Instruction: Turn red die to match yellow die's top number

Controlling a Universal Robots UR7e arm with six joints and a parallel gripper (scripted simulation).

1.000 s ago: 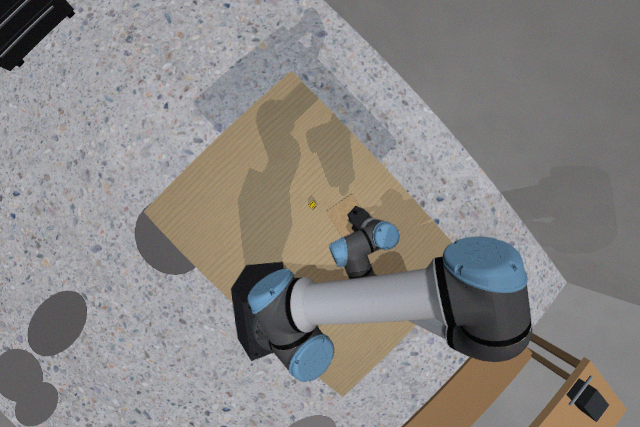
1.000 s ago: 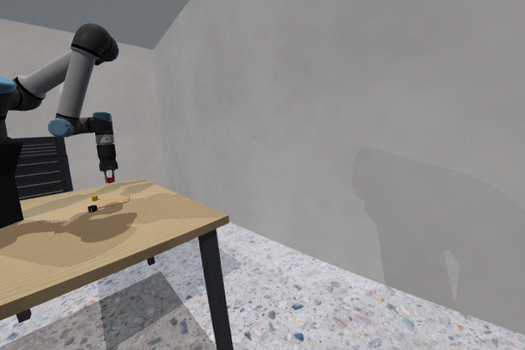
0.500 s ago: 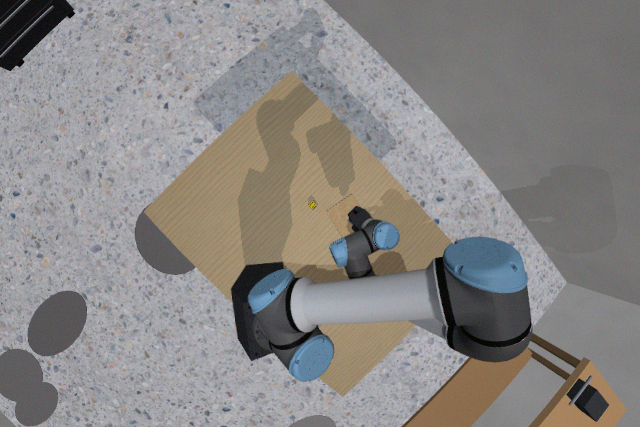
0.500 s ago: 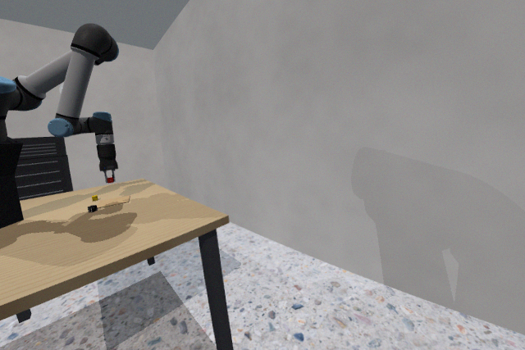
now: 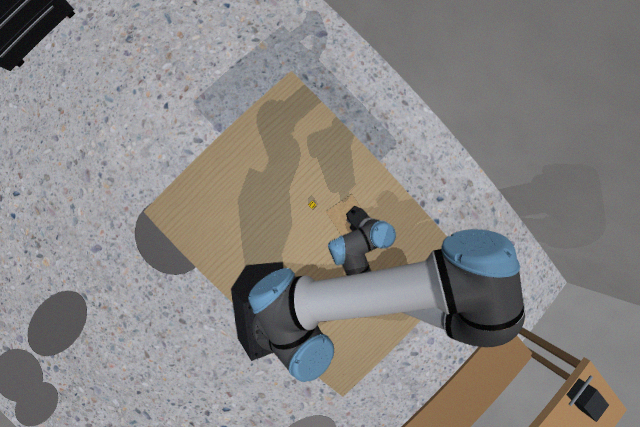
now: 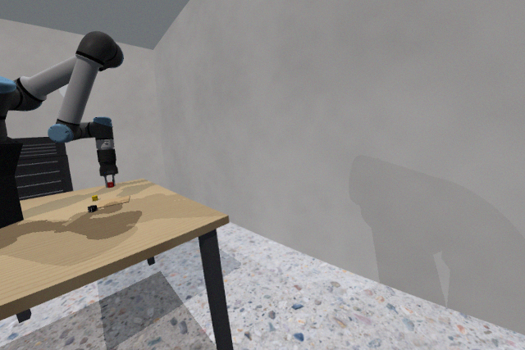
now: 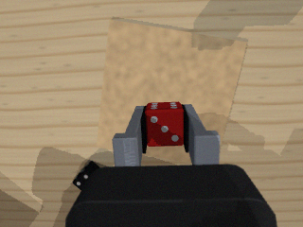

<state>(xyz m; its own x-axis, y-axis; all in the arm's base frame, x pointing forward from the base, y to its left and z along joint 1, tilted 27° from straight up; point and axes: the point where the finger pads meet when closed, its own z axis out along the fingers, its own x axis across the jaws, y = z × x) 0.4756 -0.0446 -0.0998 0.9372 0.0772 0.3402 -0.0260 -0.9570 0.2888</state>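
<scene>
My hand is 10 cm above the tan mat. Round my hand: black die (9 cm behind, 9 cm to the right, 9 cm below); then red die (1 cm below); then yellow die (7 cm behind, 15 cm to the left, 9 cm below).
</scene>
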